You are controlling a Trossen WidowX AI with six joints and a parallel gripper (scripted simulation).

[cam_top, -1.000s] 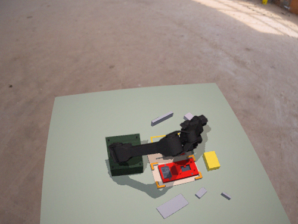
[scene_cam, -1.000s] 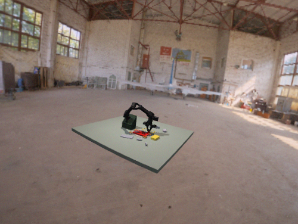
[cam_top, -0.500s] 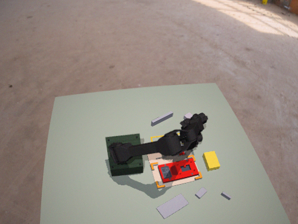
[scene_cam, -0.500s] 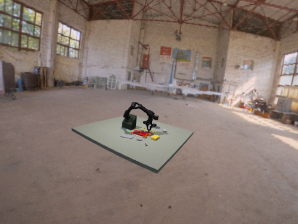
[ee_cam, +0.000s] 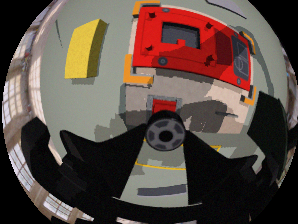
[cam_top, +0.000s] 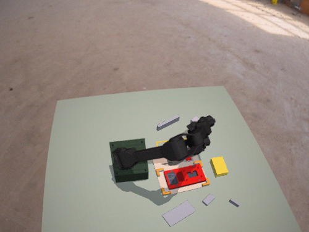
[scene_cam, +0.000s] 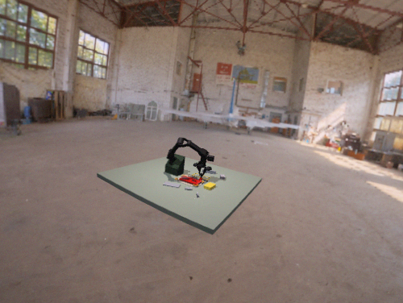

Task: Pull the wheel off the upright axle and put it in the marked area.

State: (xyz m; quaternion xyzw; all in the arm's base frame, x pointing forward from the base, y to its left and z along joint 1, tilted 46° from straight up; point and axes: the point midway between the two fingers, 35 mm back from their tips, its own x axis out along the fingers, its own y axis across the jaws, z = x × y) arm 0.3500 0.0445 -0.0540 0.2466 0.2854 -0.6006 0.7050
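My gripper tip is 30 mm above the upright axle. Round my gripper tip: grey bar 80 mm behind, 260 mm to the left, 40 mm below; then yellow block 170 mm ahead, 80 mm to the right, 50 mm below; then dark grey wheel right at my gripper tip.
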